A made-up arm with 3 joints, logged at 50 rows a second.
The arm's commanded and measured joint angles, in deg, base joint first. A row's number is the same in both.
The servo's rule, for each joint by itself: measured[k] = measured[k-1] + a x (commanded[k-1-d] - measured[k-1]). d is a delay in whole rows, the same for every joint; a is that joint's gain. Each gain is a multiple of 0.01, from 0.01 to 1. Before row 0 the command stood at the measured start. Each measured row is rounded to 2 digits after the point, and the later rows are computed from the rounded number. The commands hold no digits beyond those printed.
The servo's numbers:
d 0
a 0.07 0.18 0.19
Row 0, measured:
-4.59, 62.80, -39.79
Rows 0 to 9, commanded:
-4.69, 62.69, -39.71
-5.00, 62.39, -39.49
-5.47, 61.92, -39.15
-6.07, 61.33, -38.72
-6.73, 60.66, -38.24
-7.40, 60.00, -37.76
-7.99, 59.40, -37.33
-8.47, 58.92, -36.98
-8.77, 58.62, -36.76
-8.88, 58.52, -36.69
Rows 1 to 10, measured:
-4.60, 62.78, -39.77
-4.63, 62.71, -39.72
-4.69, 62.57, -39.61
-4.79, 62.35, -39.44
-4.93, 62.05, -39.21
-5.10, 61.68, -38.93
-5.30, 61.27, -38.63
-5.52, 60.85, -38.32
-5.75, 60.45, -38.02
-5.97, 60.10, -37.77

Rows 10 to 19, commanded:
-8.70, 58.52, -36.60
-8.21, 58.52, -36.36
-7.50, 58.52, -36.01
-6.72, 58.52, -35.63
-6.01, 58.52, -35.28
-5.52, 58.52, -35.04
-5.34, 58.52, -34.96
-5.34, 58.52, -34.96
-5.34, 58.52, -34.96
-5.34, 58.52, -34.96
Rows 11 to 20, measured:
-6.16, 59.82, -37.55
-6.30, 59.59, -37.32
-6.38, 59.40, -37.07
-6.40, 59.24, -36.80
-6.37, 59.11, -36.51
-6.31, 59.00, -36.23
-6.24, 58.91, -35.99
-6.18, 58.84, -35.79
-6.12, 58.78, -35.63
-6.07, 58.73, -35.50

